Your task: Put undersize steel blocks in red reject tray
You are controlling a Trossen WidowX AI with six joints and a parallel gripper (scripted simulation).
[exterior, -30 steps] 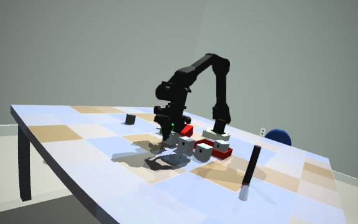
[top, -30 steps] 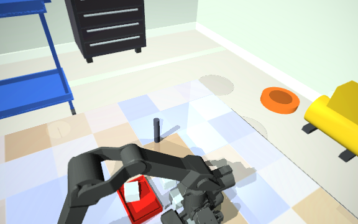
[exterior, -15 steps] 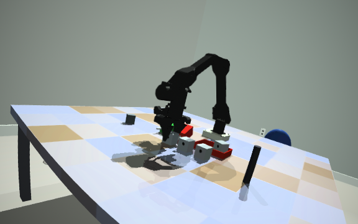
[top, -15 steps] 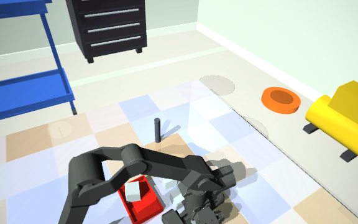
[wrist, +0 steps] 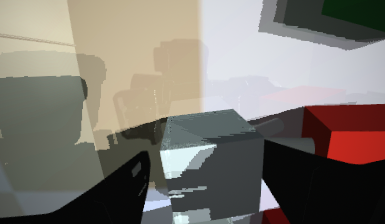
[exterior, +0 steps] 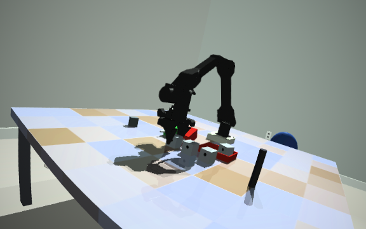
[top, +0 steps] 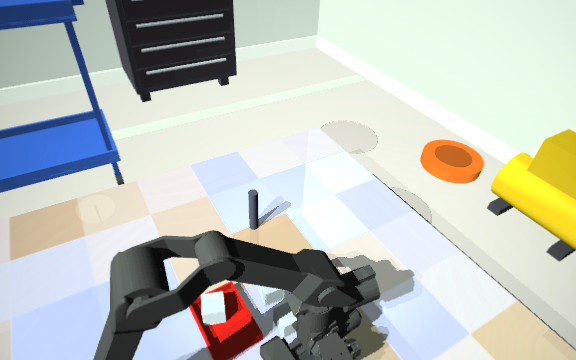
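My gripper tip is now 130 mm past the red reject tray and 130 mm to the right of it. The rest, counted from my gripper tip: green GO gauge 80 mm behind, 120 mm to the right, 10 mm above.
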